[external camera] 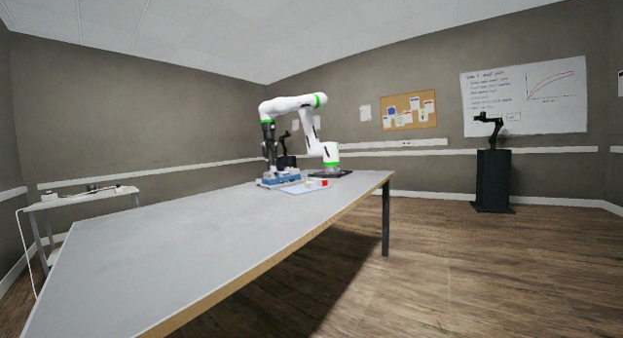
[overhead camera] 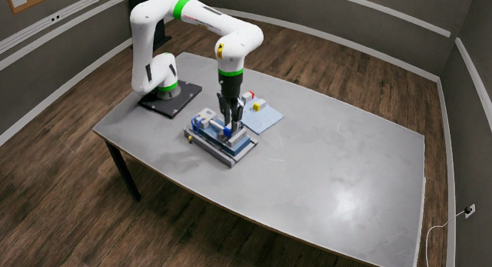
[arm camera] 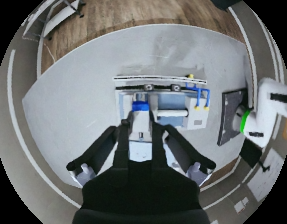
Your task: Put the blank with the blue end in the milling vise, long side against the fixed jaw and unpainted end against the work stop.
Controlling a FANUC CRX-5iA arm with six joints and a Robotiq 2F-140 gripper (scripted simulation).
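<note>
My hand is 30 mm short of the plain end block and 70 mm above it. Also, from my hand: yellow-ended blank 20 mm ahead, 300 mm to the left, 120 mm below; then red-ended blank 60 mm behind, 340 mm to the left, 120 mm below; then light blue plate 10 mm ahead, 260 mm to the left, 150 mm below.
</note>
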